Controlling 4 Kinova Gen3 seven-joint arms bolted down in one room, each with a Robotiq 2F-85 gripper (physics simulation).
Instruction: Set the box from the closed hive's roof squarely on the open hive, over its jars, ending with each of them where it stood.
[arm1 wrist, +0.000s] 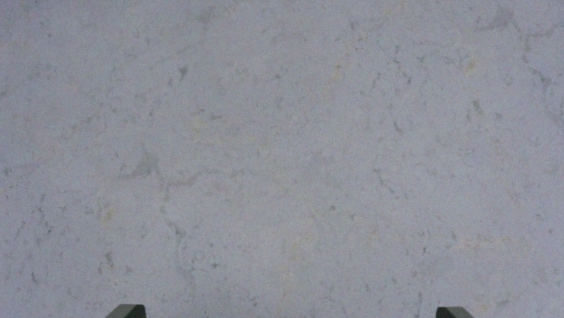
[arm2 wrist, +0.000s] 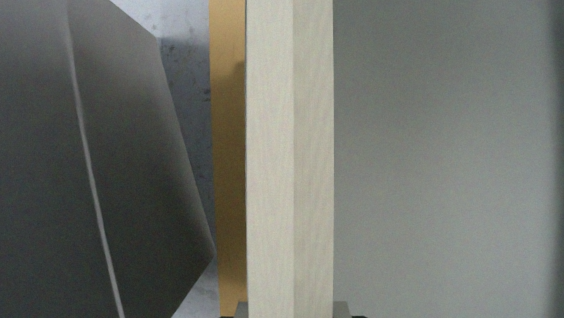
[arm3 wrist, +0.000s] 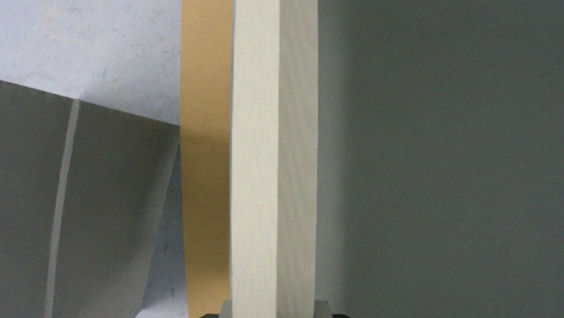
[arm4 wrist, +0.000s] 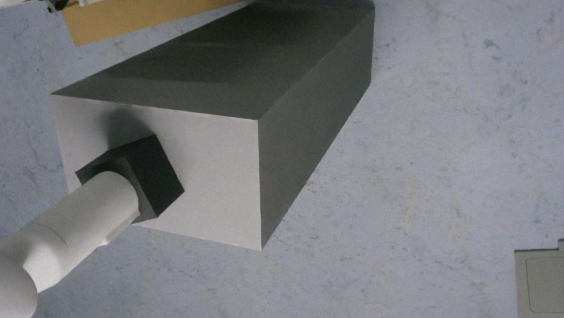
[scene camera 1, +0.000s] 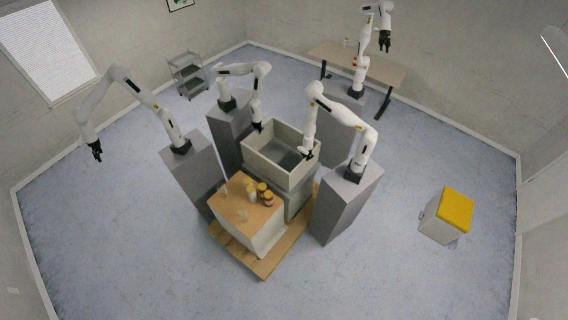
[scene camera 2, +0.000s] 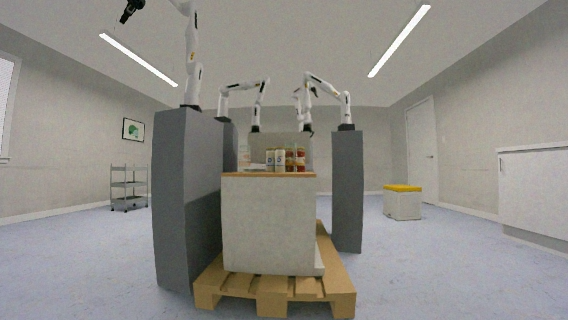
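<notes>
The pale box (scene camera 1: 267, 162) (scene camera 2: 280, 145) shows a wall in the arm2 wrist view (arm2 wrist: 290, 150) and arm3 wrist view (arm3 wrist: 274, 150). Arm2's gripper (arm2 wrist: 291, 310) and arm3's gripper (arm3 wrist: 273, 310) are shut on its walls. It looks level, slightly above the roof (arm2 wrist: 440, 160) (arm3 wrist: 440, 160) of the closed hive (scene camera 1: 299, 200). Arm1's gripper (arm1 wrist: 290, 311) is open over floor. Arm4's fingers do not show in its wrist view. The open hive (scene camera 1: 257, 242) (scene camera 2: 269, 225) bears several yellow-lidded jars (scene camera 1: 268, 199) (scene camera 2: 279, 161) and clear jars (scene camera 1: 242, 215), all upright.
Grey pedestals (scene camera 1: 345, 200) (scene camera 2: 170, 200) (arm4 wrist: 210, 175) stand around the pallet (scene camera 1: 265, 272) (scene camera 2: 272, 295). The left arm's gripper (scene camera 1: 96, 150) hangs away from the hives; the back-right arm's gripper (scene camera 1: 384, 42) is high. A yellow-lidded bin (scene camera 1: 455, 210) (scene camera 2: 402, 202), table (scene camera 1: 390, 72) and cart (scene camera 1: 184, 55) stand farther off.
</notes>
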